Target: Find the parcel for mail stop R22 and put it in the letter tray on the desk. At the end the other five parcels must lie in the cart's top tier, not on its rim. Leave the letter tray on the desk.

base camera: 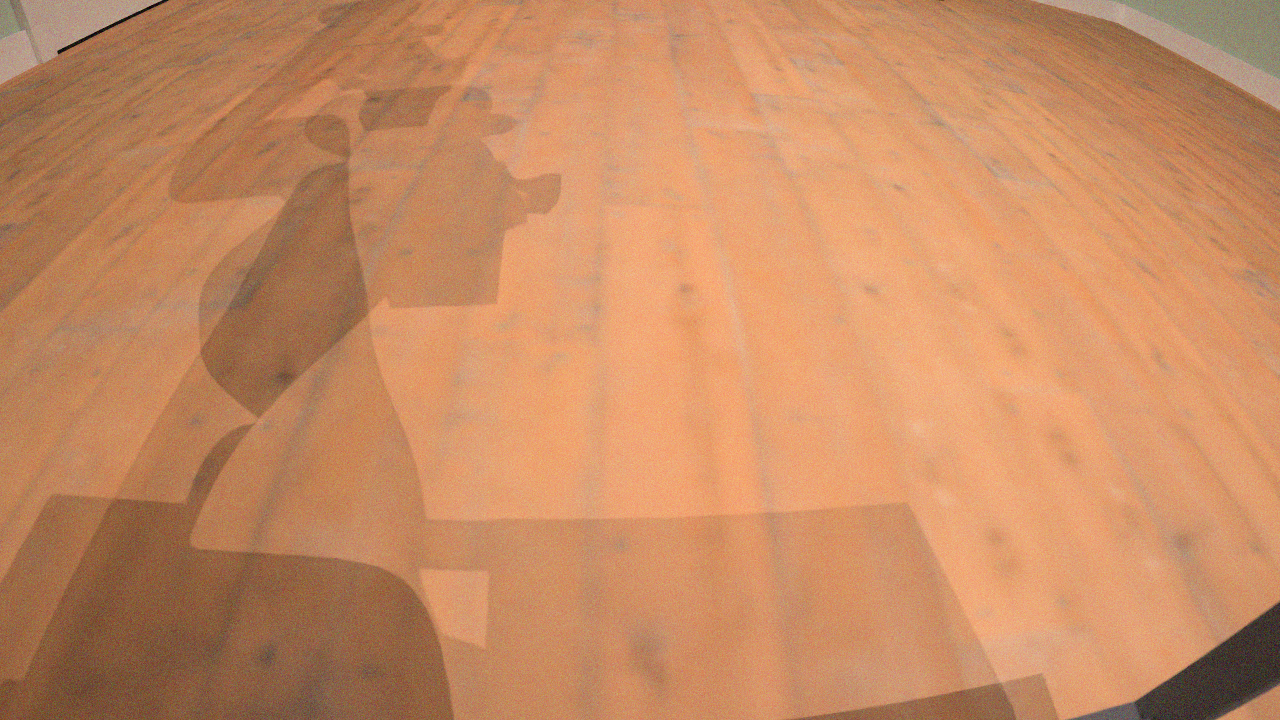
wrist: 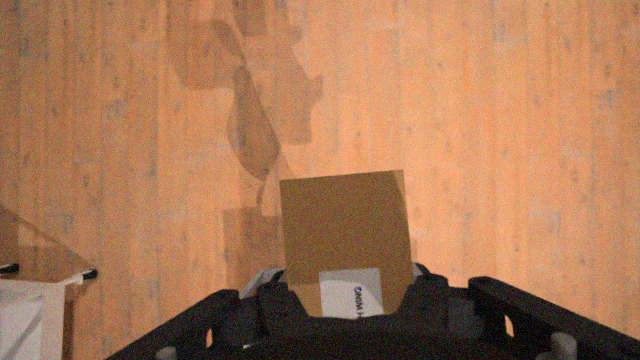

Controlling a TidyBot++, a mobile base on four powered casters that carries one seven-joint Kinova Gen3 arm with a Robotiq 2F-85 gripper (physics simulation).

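Places are measured from the arm's base along level axes (x ahead, y left, z up), in centimetres.
Pixels of known places: gripper, between the fingertips: point(wrist: 348, 275).
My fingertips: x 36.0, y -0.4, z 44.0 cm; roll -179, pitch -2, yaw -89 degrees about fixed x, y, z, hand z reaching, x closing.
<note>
For each thing: its top centre in the pictures, then the offset to it from my fingertips. "*": a spot on its surface instead. Level surfaces: height alone.
- brown cardboard parcel, centre of its top: point(wrist: 355, 332) dz +4.6, dx -0.9, dy +0.0 cm
- white label, a spot on its surface: point(wrist: 350, 292) * dz +4.5, dx +0.7, dy +0.1 cm
- wooden floor, height of its surface: dz -83.7 cm
My gripper point(wrist: 348, 275) is shut on a brown cardboard parcel point(wrist: 345, 225) in the wrist view, held above the floor. A white label point(wrist: 350, 292) on the parcel shows part of a printed word ending in "WING"; the rest of the label is hidden by the gripper, and no stop number can be read. A corner of a white cart point(wrist: 52, 320) shows at the lower left of the wrist view, with dark casters; its contents cannot be made out. The desk, the letter tray and the other parcels cannot be seen in these views.
The wooden floor point(base camera: 805, 358) point(wrist: 500, 150) carries the shadow of the arm and base. Pale skirting and green walls stand at the far left and far right of the base camera view. A dark bar point(base camera: 1221, 667) crosses its lower right corner.
</note>
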